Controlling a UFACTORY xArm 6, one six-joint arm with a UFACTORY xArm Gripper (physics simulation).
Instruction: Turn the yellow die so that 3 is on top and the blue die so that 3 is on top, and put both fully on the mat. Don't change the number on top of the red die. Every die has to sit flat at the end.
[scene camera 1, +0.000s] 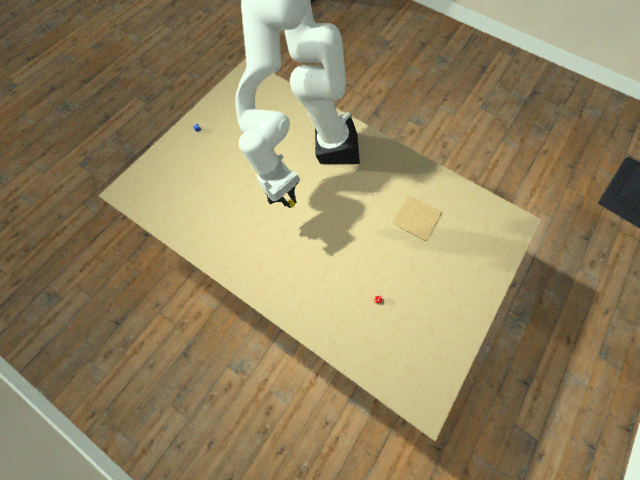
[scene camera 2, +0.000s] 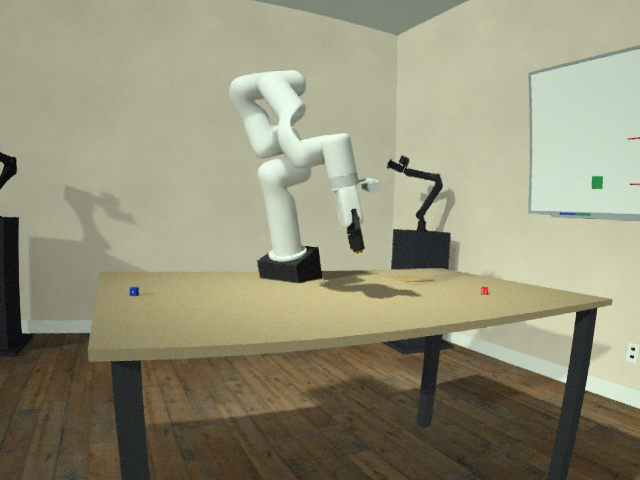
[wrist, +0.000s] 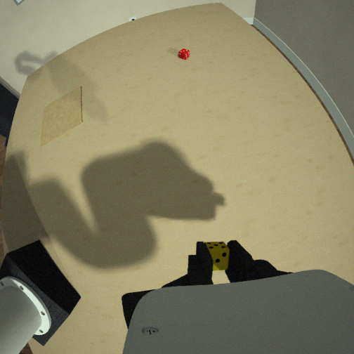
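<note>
My gripper (scene camera 1: 290, 202) (scene camera 2: 357, 249) (wrist: 214, 256) is shut on the yellow die (scene camera 1: 292, 204) (scene camera 2: 358, 251) (wrist: 220, 259) and holds it tilted, well above the table. In the wrist view one die face shows several pips and another shows fewer. The blue die (scene camera 1: 196, 127) (scene camera 2: 133, 291) sits on the table at the far left; its top number is too small to read. The red die (scene camera 1: 378, 299) (scene camera 2: 484, 290) (wrist: 184, 54) sits on the table to the right, off the mat. The thin square tan mat (scene camera 1: 417, 218) (scene camera 2: 410, 279) (wrist: 62, 117) bears no die.
The arm's black base (scene camera 1: 337, 153) (scene camera 2: 289, 269) (wrist: 47, 285) stands at the table's back edge, left of the mat. The arm's shadow falls on the table (scene camera 1: 248, 258) (scene camera 2: 258, 320) (wrist: 260, 135) between the gripper and the mat. Another black arm (scene camera 2: 431, 191) stands behind the table.
</note>
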